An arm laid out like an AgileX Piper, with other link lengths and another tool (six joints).
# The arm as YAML. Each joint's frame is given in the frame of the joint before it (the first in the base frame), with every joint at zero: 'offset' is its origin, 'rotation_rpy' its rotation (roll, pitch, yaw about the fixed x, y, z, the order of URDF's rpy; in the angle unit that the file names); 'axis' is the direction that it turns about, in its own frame. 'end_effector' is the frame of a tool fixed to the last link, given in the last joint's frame.
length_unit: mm
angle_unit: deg
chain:
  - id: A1
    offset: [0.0, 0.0, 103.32]
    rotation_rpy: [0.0, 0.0, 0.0]
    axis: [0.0, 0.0, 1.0]
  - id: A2
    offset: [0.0, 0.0, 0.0]
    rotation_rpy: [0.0, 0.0, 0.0]
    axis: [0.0, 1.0, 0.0]
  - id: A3
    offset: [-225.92, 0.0, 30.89]
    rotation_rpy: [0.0, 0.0, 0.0]
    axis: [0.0, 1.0, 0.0]
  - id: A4
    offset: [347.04, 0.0, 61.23]
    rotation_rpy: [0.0, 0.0, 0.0]
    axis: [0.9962, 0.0, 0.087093]
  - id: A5
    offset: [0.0, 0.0, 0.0]
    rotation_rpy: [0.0, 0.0, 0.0]
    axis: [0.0, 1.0, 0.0]
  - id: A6
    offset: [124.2, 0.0, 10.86]
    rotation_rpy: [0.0, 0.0, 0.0]
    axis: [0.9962, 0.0, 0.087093]
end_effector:
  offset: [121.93, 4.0, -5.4]
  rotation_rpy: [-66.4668, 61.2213, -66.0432]
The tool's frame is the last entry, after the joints.
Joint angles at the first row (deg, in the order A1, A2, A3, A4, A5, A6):
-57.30, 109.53, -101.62, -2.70, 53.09, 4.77
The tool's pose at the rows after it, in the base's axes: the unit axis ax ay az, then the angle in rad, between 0 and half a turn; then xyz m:
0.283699 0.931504 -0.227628 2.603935 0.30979 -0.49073 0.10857
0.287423 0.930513 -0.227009 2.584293 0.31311 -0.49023 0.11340
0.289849 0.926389 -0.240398 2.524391 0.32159 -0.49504 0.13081
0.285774 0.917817 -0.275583 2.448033 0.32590 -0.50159 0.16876
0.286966 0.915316 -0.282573 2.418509 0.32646 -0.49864 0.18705
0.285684 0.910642 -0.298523 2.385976 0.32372 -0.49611 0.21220
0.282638 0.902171 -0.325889 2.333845 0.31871 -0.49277 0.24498
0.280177 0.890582 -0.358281 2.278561 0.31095 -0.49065 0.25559
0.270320 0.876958 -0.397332 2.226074 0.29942 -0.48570 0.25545
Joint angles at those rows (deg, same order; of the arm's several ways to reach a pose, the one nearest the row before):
-57.30, 109.26, -101.62, -2.70, 53.33, 4.77
-57.30, 108.87, -101.62, -1.86, 52.95, 4.89
-57.30, 107.81, -101.74, -0.62, 50.56, 4.89
-57.30, 104.91, -101.74, -0.62, 47.57, 4.89
-57.30, 103.17, -101.74, 0.00, 47.54, 4.89
-57.39, 100.72, -101.64, 0.00, 47.31, 4.89
-57.62, 96.84, -100.25, 0.00, 45.53, 4.74
-58.15, 91.47, -93.23, 0.00, 39.10, 4.51
-58.84, 84.79, -82.98, 0.00, 30.29, 3.40

